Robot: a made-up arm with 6 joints. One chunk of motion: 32 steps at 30 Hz.
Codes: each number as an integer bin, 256 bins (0 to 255) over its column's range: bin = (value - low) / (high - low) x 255, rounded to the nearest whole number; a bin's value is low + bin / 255 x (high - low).
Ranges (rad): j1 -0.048..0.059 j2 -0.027..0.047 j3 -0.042..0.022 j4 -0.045..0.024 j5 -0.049..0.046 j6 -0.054..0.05
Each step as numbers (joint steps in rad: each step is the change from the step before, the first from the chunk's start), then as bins.
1 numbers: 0.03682 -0.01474 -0.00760 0.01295 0.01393 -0.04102
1 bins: 202 42 137 214 169 32
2 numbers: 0.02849 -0.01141 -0.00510 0.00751 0.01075 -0.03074
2 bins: 182 54 147 194 160 57
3 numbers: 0.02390 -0.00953 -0.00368 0.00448 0.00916 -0.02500
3 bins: 171 60 153 183 156 71
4 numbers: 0.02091 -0.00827 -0.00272 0.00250 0.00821 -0.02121
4 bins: 164 65 157 176 154 80
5 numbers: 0.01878 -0.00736 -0.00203 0.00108 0.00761 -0.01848
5 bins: 159 68 159 170 152 87
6 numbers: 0.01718 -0.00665 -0.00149 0.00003 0.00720 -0.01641
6 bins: 155 70 161 166 151 92
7 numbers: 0.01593 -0.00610 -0.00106 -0.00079 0.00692 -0.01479
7 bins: 152 72 163 163 150 96
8 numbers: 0.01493 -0.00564 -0.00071 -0.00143 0.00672 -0.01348
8 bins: 150 74 165 161 150 99
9 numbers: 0.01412 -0.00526 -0.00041 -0.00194 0.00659 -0.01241
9 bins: 148 75 166 159 149 102
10 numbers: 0.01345 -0.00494 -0.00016 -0.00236 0.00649 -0.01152
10 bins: 146 76 167 158 149 104
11 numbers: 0.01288 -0.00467 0.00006 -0.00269 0.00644 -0.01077
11 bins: 145 77 168 156 149 106
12 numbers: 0.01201 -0.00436 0.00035 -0.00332 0.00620 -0.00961
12 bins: 143 78 169 154 148 109
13 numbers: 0.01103 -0.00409 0.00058 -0.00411 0.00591 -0.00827
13 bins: 141 79 170 151 147 112
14 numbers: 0.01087 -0.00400 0.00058 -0.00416 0.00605 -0.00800
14 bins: 140 79 170 151 148 113
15 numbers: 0.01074 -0.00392 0.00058 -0.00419 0.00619 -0.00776
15 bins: 140 80 170 151 148 113
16 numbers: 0.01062 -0.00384 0.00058 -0.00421 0.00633 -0.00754
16 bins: 140 80 170 151 149 114
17 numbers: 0.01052 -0.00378 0.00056 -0.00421 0.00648 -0.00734
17 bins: 139 80 170 151 149 114
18 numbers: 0.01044 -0.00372 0.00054 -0.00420 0.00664 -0.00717
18 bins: 139 80 169 151 149 115
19 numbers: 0.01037 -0.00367 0.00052 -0.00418 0.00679 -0.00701
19 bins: 139 80 169 151 150 115
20 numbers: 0.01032 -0.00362 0.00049 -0.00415 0.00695 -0.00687
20 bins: 139 81 169 151 150 116
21 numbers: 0.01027 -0.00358 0.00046 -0.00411 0.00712 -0.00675
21 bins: 139 81 169 151 151 116
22 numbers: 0.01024 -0.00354 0.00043 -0.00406 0.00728 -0.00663
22 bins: 139 81 169 151 151 116
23 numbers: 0.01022 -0.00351 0.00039 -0.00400 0.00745 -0.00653
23 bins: 139 81 169 152 152 116
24 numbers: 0.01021 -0.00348 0.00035 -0.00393 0.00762 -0.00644
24 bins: 139 81 169 152 152 117
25 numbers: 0.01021 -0.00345 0.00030 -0.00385 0.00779 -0.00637
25 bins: 139 81 169 152 152 117
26 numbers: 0.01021 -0.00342 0.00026 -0.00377 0.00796 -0.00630
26 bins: 139 81 168 152 153 117
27 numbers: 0.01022 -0.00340 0.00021 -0.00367 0.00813 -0.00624
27 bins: 139 81 168 153 153 117
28 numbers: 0.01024 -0.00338 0.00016 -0.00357 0.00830 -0.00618
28 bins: 139 81 168 153 154 117
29 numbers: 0.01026 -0.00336 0.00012 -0.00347 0.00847 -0.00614
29 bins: 139 81 168 153 154 117
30 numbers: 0.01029 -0.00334 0.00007 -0.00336 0.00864 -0.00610
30 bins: 139 82 168 154 155 117
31 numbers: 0.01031 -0.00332 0.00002 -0.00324 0.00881 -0.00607
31 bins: 139 82 167 154 155 118
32 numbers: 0.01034 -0.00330 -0.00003 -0.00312 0.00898 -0.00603
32 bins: 139 82 167 155 156 118
